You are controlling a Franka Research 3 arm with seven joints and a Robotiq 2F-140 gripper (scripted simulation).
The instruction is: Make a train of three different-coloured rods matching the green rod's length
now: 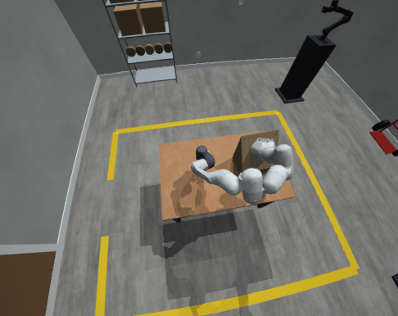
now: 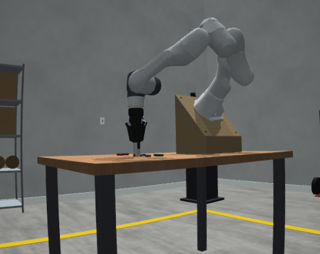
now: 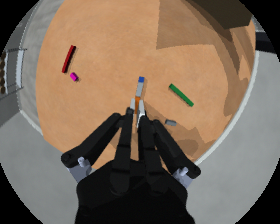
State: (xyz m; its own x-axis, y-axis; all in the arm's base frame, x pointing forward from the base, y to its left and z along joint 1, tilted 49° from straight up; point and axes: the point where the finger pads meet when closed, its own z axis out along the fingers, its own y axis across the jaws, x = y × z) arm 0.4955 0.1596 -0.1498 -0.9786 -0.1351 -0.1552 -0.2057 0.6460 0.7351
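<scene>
My gripper is now 3 cm above the orange rod. Round my hand: green rod (9 cm to the left, 6 cm behind, 3 cm below); then magenta rod (17 cm to the right, 3 cm below, 1 cm behind); then small blue rod (6 cm behind, 3 cm below, 1 cm to the right).
</scene>
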